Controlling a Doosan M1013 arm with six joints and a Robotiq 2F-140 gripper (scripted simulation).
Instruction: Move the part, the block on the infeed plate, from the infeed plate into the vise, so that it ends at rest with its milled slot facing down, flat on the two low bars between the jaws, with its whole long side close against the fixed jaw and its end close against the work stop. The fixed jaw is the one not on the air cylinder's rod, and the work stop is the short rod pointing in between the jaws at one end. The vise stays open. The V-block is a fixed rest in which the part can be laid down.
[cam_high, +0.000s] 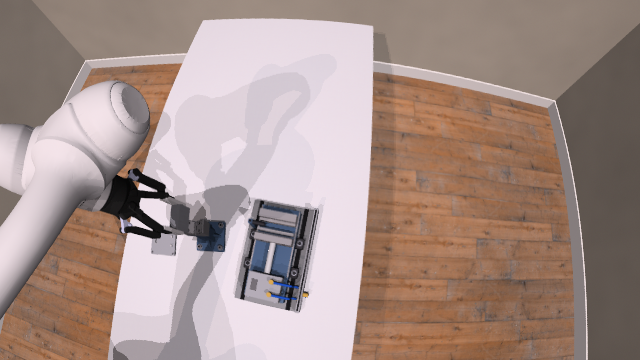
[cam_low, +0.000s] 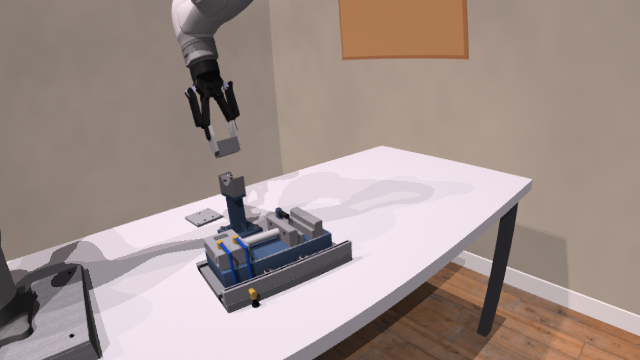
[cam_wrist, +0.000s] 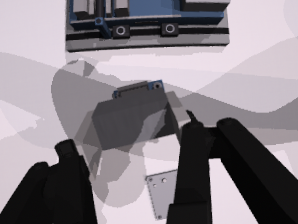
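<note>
Now: the part 3 cm below my hand. From my hand the other things lie so: blue post: 1 cm to the right, 20 cm below; then moving jaw: 1 cm ahead, 22 cm to the right, 18 cm below; then cylinder rod: 4 cm behind, 21 cm to the right, 18 cm below.
</note>
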